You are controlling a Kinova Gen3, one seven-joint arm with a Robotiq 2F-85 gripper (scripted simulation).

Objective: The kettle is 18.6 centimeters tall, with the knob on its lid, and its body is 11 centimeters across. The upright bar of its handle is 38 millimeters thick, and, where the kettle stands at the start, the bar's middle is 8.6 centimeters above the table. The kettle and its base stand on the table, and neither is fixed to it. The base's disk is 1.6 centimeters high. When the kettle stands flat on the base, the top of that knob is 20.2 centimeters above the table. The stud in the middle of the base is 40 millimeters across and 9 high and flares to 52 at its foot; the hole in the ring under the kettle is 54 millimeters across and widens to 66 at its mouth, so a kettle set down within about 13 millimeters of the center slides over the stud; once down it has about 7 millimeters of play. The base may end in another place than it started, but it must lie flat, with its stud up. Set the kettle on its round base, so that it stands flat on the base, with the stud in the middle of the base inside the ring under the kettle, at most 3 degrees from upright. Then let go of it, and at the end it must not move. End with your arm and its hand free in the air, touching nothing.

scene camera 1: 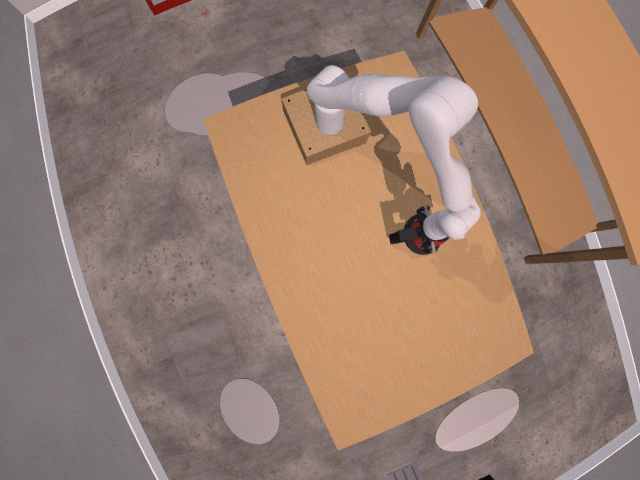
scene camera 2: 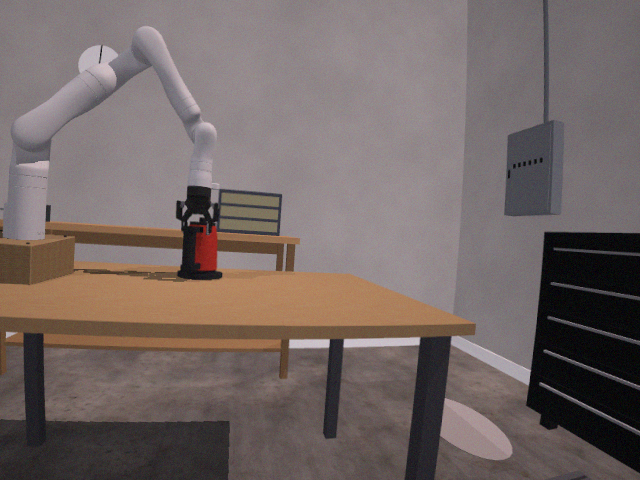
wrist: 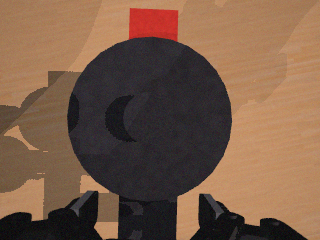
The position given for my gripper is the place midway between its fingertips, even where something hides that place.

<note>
I see my gripper (scene camera 2: 196,234).
My gripper shows as well in the wrist view (wrist: 148,206).
</note>
